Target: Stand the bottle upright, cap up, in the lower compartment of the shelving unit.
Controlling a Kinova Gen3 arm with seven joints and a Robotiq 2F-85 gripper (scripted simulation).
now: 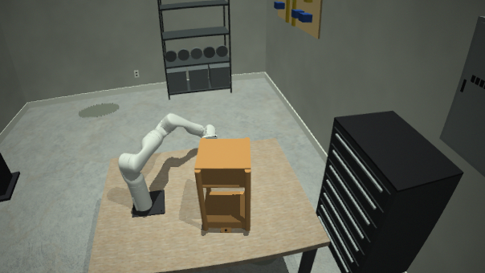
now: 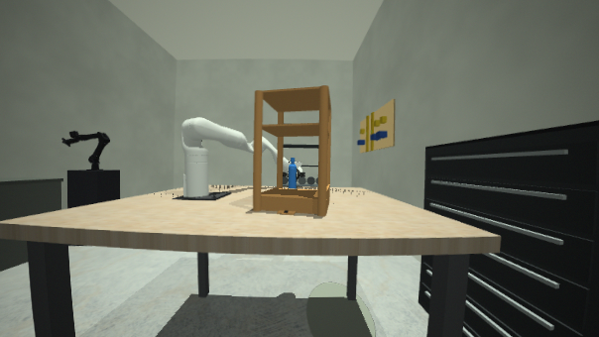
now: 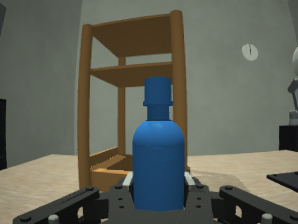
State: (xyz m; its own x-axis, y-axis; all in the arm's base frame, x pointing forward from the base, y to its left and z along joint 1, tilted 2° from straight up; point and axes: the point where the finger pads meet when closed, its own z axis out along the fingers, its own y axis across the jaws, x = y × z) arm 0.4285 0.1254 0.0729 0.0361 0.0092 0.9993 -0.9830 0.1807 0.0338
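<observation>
Right now my hand is 310 mm to the left of the wooden shelving unit, 90 mm below it and 20 mm past it. Also, from my hand: blue bottle: 30 mm above.
</observation>
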